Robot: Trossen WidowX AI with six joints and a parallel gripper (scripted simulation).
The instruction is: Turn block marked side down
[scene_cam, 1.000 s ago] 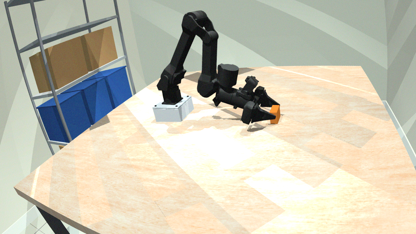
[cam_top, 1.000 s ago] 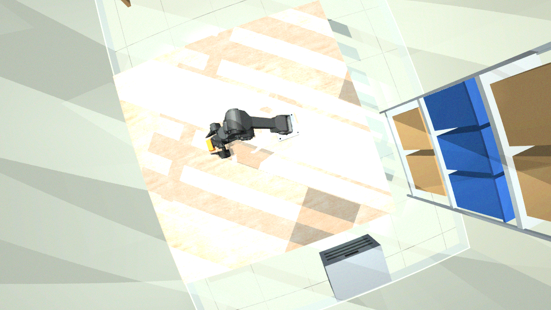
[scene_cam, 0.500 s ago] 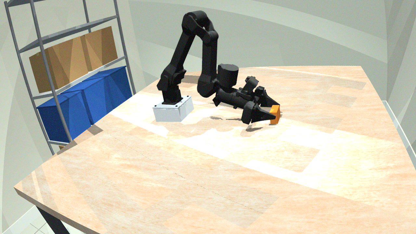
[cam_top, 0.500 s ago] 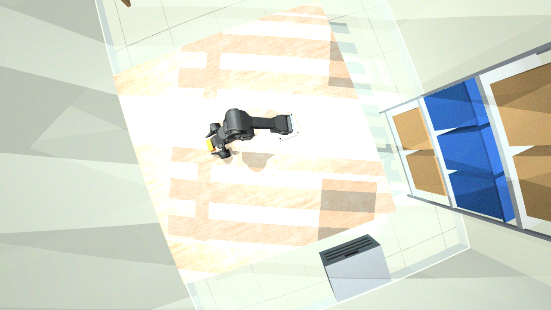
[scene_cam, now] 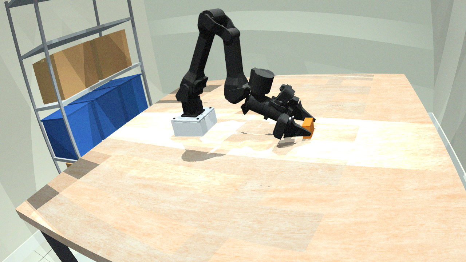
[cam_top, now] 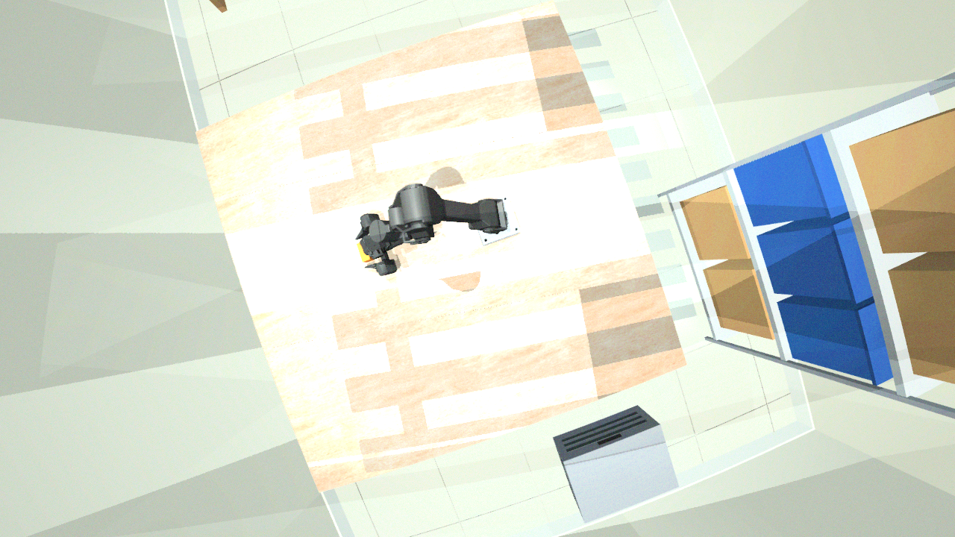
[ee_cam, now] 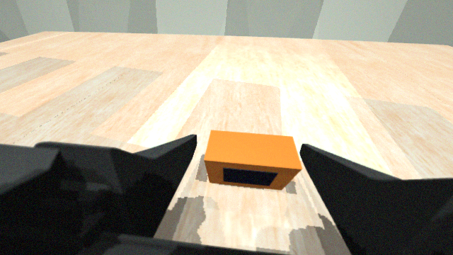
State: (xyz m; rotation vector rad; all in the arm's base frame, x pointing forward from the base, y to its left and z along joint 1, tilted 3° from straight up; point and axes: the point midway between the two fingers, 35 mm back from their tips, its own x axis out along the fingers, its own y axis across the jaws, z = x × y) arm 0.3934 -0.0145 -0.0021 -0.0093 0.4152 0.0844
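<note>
The orange block is 2 cm behind my gripper tip.
</note>
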